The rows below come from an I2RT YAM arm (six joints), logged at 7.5 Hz.
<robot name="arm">
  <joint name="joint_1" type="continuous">
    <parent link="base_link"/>
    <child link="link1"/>
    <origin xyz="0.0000 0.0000 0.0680" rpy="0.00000 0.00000 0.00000"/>
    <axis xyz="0 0 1"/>
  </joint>
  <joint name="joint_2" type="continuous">
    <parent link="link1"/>
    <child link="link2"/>
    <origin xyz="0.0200 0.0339 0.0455" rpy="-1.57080 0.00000 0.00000"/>
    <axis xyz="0 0 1"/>
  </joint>
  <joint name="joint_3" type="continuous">
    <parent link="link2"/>
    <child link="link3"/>
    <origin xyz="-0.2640 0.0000 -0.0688" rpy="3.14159 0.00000 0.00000"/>
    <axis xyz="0 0 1"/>
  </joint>
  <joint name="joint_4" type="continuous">
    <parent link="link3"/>
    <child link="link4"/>
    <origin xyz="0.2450 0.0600 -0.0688" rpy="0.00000 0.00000 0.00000"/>
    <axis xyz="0 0 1"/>
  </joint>
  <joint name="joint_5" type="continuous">
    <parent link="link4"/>
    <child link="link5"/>
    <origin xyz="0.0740 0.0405 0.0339" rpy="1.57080 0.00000 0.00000"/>
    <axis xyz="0 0 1"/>
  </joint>
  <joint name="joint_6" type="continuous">
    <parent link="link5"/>
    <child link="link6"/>
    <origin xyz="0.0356 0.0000 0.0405" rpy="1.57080 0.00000 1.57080"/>
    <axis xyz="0 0 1"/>
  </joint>
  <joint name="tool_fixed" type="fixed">
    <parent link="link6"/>
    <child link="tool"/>
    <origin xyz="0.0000 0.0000 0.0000" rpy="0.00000 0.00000 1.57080"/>
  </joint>
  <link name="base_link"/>
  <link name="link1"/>
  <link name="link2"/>
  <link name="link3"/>
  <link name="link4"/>
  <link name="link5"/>
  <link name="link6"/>
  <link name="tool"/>
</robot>
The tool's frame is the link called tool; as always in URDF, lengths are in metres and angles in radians. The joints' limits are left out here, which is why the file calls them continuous.
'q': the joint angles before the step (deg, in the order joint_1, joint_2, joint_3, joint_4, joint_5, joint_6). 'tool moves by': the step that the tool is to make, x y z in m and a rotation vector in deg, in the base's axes. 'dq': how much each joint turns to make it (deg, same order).
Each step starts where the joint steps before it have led.
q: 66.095, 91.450, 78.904, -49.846, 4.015, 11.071
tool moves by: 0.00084, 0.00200, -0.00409, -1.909, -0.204, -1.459
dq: 0.177, 1.117, 0.554, -1.188, 1.591, 1.034
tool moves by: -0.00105, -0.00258, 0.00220, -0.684, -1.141, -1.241
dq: 0.181, -0.495, 0.005, -0.750, 1.806, 0.712
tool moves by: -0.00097, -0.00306, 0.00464, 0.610, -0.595, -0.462
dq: -0.008, -0.949, -0.075, -0.115, 0.470, 0.279
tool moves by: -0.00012, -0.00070, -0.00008, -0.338, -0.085, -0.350
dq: 0.008, -0.031, 0.003, -0.342, 0.349, 0.229
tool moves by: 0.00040, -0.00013, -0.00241, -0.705, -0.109, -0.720
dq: -0.003, 0.253, -0.175, -0.247, 0.655, 0.486
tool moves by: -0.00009, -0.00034, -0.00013, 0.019, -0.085, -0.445
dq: 0.019, -0.071, -0.105, 0.024, 0.262, 0.394
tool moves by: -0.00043, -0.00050, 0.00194, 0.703, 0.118, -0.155
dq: 0.004, -0.334, 0.003, 0.211, -0.282, 0.315
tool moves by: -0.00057, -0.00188, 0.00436, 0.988, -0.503, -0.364
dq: -0.017, -0.784, -0.010, 0.288, 0.214, 0.284
